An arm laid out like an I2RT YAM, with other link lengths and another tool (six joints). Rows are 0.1 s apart.
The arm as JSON. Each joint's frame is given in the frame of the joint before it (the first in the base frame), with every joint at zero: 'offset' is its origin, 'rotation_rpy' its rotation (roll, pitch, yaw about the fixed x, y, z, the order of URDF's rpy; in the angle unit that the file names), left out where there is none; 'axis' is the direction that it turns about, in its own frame. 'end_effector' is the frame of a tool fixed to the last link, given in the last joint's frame.
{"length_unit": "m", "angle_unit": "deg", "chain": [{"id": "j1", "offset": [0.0, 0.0, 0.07], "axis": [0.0, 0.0, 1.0]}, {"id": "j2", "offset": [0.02, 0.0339, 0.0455], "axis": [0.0, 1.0, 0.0]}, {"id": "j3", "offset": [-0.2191, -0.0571, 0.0], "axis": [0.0, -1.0, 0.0]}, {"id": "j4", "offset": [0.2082, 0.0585, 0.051], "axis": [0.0, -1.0, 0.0]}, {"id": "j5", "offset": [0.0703, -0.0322, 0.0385], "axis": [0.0, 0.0, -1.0]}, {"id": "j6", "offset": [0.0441, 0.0, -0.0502], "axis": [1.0, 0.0, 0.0]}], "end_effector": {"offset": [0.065, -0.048, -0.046], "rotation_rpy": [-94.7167, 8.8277, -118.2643]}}
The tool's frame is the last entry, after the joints.
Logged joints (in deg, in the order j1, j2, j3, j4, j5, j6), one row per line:
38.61, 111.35, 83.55, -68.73, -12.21, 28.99
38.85, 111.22, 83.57, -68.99, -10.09, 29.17
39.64, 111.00, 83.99, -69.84, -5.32, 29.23
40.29, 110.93, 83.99, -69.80, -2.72, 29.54
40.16, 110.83, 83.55, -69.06, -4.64, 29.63
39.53, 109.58, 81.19, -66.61, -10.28, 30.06
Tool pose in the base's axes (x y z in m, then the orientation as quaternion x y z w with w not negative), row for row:
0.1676, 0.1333, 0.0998, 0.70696, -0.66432, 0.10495, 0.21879
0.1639, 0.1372, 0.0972, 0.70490, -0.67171, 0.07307, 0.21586
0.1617, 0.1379, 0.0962, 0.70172, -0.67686, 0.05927, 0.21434
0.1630, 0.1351, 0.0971, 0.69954, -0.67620, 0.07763, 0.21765
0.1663, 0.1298, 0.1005, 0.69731, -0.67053, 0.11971, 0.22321
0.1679, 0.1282, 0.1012, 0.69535, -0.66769, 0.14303, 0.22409
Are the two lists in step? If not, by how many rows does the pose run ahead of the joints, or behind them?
The pose runs 2 rows behind the joints: the pose in row i belongs to the joints in row i - 2.
